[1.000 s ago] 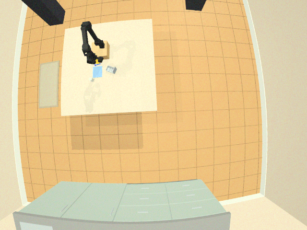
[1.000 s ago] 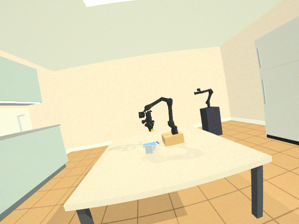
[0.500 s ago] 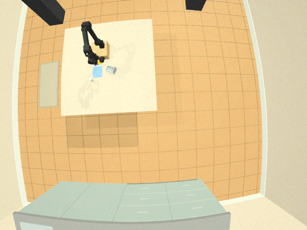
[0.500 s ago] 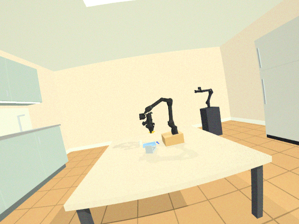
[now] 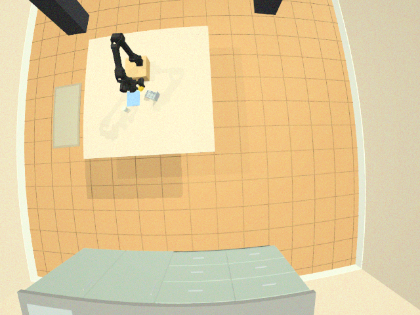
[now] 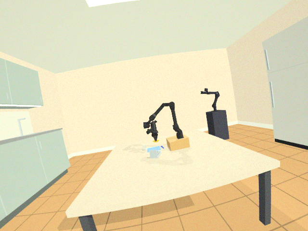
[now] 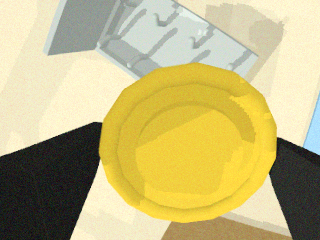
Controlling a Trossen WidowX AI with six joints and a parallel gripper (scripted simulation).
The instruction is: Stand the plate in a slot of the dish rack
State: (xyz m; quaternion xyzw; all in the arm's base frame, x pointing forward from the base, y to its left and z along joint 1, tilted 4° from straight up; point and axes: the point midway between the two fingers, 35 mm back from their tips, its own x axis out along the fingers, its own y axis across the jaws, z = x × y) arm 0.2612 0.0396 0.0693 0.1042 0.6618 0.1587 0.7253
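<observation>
The dish rack is 2 cm ahead of my gripper tip, 5 cm to the left of it and 10 cm below it. From my gripper tip the other things lie so: blue mat: 4 cm ahead, 14 cm to the right, 12 cm below; then yellow plate: 1 cm above.
</observation>
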